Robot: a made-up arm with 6 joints. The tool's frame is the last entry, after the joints.
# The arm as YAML. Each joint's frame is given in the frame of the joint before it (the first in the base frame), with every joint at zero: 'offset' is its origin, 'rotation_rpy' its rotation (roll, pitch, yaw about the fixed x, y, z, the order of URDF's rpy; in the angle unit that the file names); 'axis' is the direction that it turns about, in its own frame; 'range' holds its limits. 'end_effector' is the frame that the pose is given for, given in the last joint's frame.
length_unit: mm
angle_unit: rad
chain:
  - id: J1
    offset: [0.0, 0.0, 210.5]
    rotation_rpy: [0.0, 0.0, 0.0]
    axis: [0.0, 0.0, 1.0]
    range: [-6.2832, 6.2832]
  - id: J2
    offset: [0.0, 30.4, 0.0]
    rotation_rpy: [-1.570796, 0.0, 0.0]
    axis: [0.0, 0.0, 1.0]
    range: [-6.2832, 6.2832]
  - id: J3
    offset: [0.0, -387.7, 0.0]
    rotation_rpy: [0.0, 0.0, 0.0]
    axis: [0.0, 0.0, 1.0]
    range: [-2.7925, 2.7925]
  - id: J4
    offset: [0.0, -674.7, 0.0]
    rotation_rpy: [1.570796, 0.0, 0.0]
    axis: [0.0, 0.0, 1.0]
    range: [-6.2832, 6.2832]
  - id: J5
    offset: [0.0, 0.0, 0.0]
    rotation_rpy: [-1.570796, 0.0, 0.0]
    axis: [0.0, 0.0, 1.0]
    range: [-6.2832, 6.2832]
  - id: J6
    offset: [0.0, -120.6, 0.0]
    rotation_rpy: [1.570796, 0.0, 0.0]
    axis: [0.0, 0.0, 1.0]
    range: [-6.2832, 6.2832]
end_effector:
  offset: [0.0, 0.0, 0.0]
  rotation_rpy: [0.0, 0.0, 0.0]
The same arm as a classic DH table. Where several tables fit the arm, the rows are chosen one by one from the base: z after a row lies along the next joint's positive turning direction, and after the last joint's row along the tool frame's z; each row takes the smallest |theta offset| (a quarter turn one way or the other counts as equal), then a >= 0, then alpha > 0; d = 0 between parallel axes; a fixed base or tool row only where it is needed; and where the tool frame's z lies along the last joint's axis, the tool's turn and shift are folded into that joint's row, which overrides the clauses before.
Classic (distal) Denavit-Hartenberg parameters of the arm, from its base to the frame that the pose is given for. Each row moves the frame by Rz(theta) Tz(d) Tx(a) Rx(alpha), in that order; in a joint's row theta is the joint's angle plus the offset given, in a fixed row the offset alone. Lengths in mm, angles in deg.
J1: d 210.5; theta offset 0; a 0; alpha -90
J2: d 0; theta offset -90; a 387.7; alpha 0
J3: d 30.4; theta offset 90; a 0; alpha 90
J4: d 674.7; theta offset 0; a 0; alpha -90
J5: d 0; theta offset 0; a 0; alpha 90
J6: d 120.6; theta offset 0; a 0; alpha 0
Joint limits (deg, base to tool): -360..360 -360..360 -160..160 -360..360 -360..360 -360..360

